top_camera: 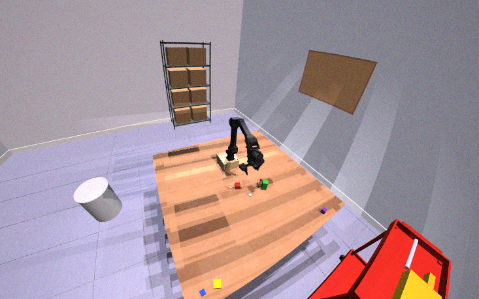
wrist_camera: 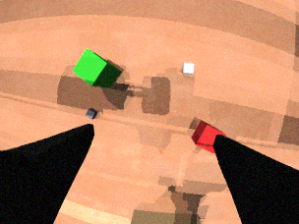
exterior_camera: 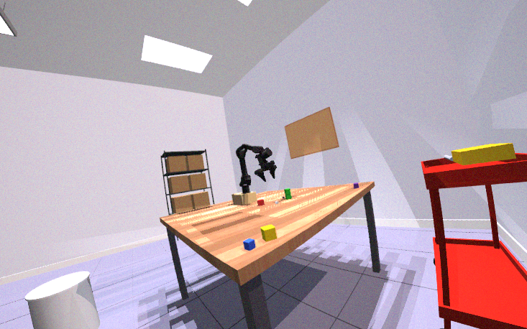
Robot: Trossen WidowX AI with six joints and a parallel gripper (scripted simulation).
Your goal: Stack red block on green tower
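Now: gripper tip 5 cm past the red block, 9 cm to the left of it and 15 cm above it. The rest, counted from my gripper tip: purple cube 50 cm ahead, 35 cm to the left, 15 cm below; then small white cube 7 cm ahead, 5 cm to the right, 16 cm below; then small grey ball 1 cm behind, 13 cm to the left, 16 cm below.
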